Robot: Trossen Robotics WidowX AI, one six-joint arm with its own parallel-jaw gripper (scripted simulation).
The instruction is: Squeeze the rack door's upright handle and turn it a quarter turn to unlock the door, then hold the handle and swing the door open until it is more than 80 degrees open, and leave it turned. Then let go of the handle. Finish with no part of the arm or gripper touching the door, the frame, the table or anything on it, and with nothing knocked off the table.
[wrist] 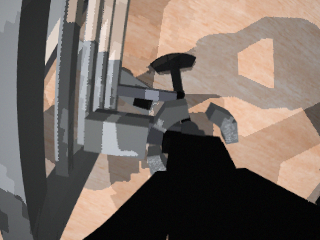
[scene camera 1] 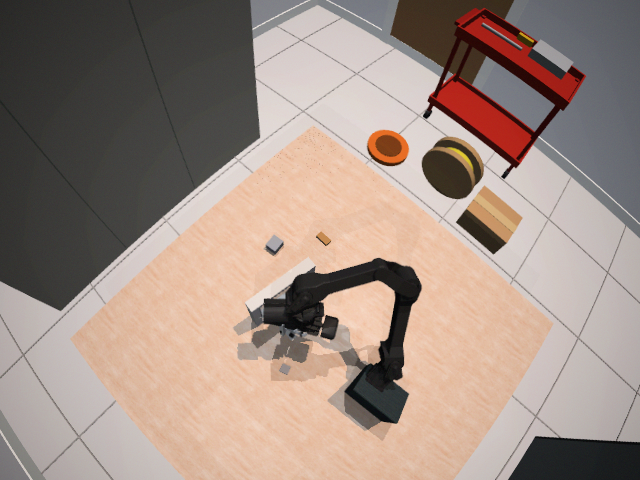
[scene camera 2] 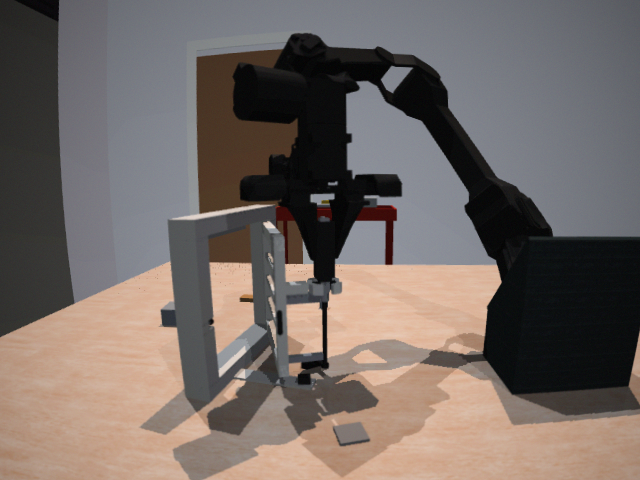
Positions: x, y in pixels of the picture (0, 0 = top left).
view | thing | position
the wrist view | my gripper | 200, 180
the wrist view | rack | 39, 39
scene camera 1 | my gripper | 302, 326
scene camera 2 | my gripper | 324, 259
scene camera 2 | rack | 205, 373
